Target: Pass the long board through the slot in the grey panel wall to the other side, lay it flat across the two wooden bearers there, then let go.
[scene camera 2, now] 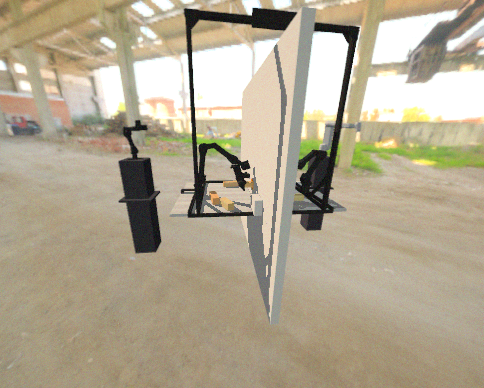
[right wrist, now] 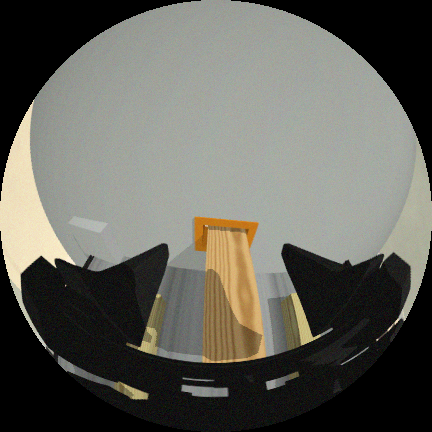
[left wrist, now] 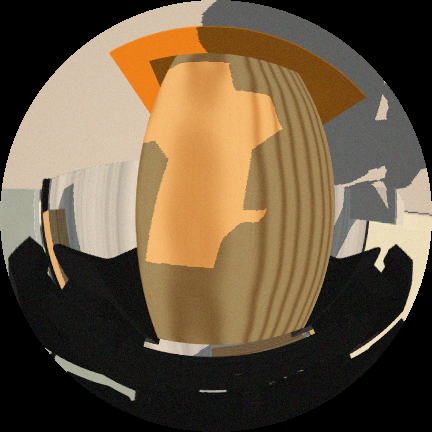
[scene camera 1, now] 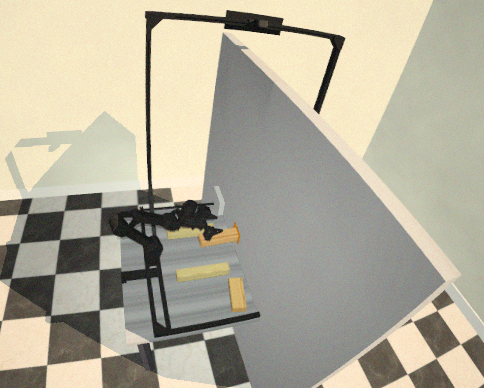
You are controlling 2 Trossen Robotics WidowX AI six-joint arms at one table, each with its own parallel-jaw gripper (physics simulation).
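Frame: origin at the left arm's base, x ahead, y left, z up, level; centimetres.
Seen in the pictures: left gripper, fingertip midpoint: [scene camera 2: 243, 189]; right gripper, fingertip midpoint: [right wrist: 227, 250] [scene camera 1: 220, 224]; right arm's base, link origin: [scene camera 2: 305, 191] [scene camera 1: 152, 260].
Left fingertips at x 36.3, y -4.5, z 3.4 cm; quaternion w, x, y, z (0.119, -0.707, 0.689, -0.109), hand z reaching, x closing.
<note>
Pixels of each thing's top centre, then the offset from my left fingertips to it.
- long wooden board, top centre: [left wrist: 234, 30] [right wrist: 228, 240] [scene camera 1: 233, 232] dx +14.1, dy +0.5, dz +6.5 cm
- loose wooden block, top centre: [scene camera 1: 237, 292] dx +19.3, dy +29.9, dz -1.5 cm
The long wooden board [scene camera 1: 219, 239] [scene camera 2: 231, 184] [left wrist: 215, 175] [right wrist: 227, 285] runs through the orange-framed slot [scene camera 1: 238, 233] [left wrist: 132, 60] [right wrist: 200, 242] in the grey panel wall [scene camera 1: 310, 225] [scene camera 2: 270, 125] [left wrist: 80, 100] [right wrist: 225, 125]. My left gripper [scene camera 2: 243, 188] [left wrist: 224, 232] is shut on the board near the slot; the board hides its fingertips. My right gripper [scene camera 1: 214, 233] [right wrist: 227, 250] is open above the board on the other side, the board in line between its fingers, not gripped. Two pale yellow bearers [scene camera 1: 202, 272] [scene camera 1: 185, 234] [right wrist: 156, 315] [right wrist: 297, 320] lie on either side of the board.
A loose wooden block [scene camera 1: 238, 295] lies close to the wall on the right arm's side. Two more blocks [scene camera 2: 215, 198] [scene camera 2: 227, 204] lie on the left arm's side. A pale bracket [scene camera 1: 220, 201] [scene camera 2: 257, 205] stands at the wall. A black frame [scene camera 1: 148, 100] [scene camera 2: 191, 100] rises over the table.
</note>
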